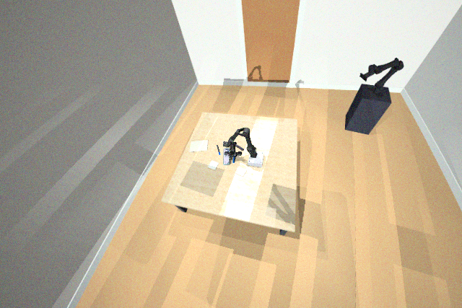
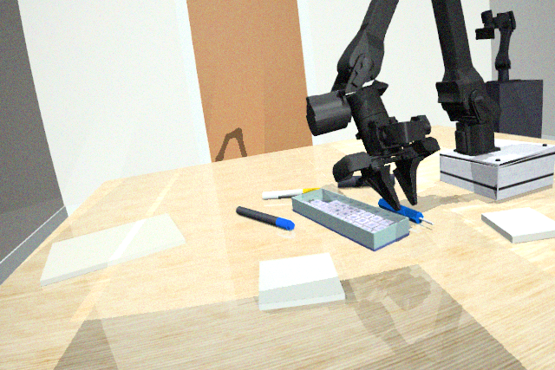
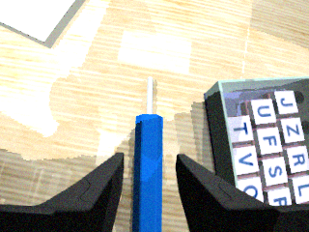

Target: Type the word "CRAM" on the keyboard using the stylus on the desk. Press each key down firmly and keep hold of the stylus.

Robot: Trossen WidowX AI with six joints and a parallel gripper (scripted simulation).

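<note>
Now: the keyboard 100 mm ahead of my gripper tip and 20 mm to the right of it. Round my gripper tip: stylus tip (10 mm behind, 40 mm to the left, 10 mm below); then blue stylus (10 mm to the left, 10 mm below).
</note>
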